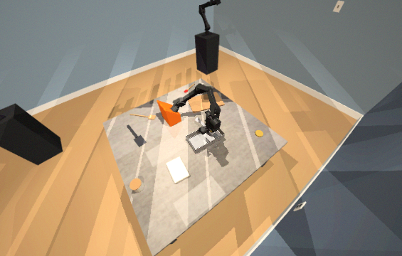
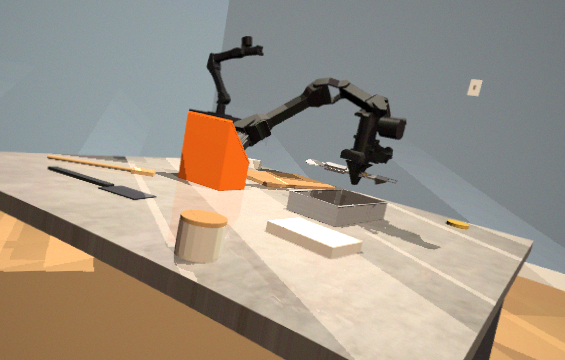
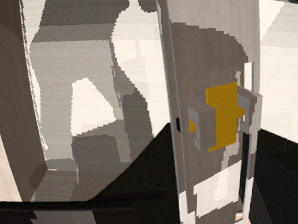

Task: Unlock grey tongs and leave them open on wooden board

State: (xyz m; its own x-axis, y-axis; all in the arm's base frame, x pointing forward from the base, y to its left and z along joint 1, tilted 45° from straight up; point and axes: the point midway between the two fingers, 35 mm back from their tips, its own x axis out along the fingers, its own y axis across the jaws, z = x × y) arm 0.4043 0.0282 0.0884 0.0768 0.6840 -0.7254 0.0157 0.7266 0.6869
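Right now my gripper tip is 40 cm past the wooden board, 31 cm to the right of it and 9 cm above it. Also, from my gripper tip: roasting tin (3 cm behind, 2 cm to the right, 7 cm below); then yellow lock piece (2 cm ahead, 4 cm above); then cream slab (6 cm ahead, 38 cm to the right, 9 cm below).
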